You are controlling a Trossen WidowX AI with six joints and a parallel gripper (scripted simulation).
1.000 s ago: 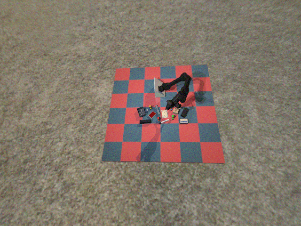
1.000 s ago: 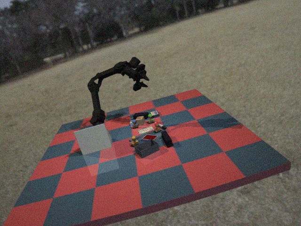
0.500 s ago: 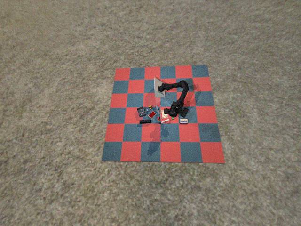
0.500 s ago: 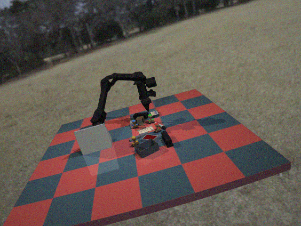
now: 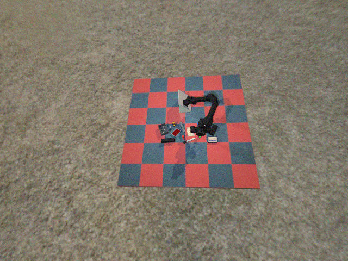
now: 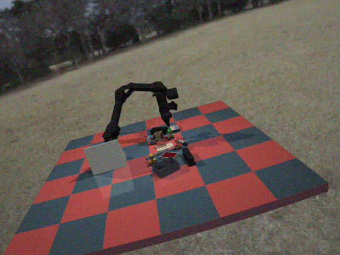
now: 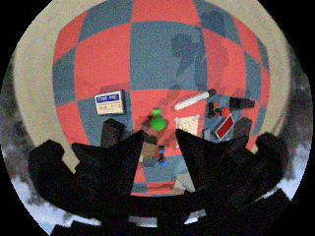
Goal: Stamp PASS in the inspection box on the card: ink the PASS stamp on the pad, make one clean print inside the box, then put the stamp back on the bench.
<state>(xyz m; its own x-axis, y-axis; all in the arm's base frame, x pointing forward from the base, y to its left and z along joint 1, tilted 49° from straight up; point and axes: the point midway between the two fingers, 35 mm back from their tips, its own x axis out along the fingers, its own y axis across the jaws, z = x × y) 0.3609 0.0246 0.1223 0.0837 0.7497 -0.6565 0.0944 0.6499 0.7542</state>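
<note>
My gripper tip is 7 cm past the ink pad, 24 cm to the left of it and 9 cm above it. The rest, counted from my gripper tip: card 7 cm behind, 8 cm to the right, 10 cm below; cardboard box 7 cm behind, 5 cm to the left, 7 cm below; white pen 4 cm ahead, 13 cm to the right, 8 cm below.
</note>
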